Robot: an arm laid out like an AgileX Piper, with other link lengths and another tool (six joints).
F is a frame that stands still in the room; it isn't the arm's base.
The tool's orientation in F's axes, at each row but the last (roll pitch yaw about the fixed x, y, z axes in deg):
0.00, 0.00, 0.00
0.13, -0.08, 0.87
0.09, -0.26, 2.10
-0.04, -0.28, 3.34
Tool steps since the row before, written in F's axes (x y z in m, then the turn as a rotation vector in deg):
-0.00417, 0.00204, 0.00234, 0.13, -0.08, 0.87
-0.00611, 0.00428, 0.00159, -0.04, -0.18, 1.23
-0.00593, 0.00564, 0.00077, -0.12, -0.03, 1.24
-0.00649, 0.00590, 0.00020, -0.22, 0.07, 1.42
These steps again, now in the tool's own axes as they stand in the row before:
-0.00417, 0.00204, 0.00234, 0.13, -0.08, 0.87
-0.00604, 0.00438, 0.00159, -0.04, -0.18, 1.23
-0.00572, 0.00585, 0.00079, -0.12, -0.02, 1.24
-0.00613, 0.00627, 0.00023, -0.21, 0.08, 1.42

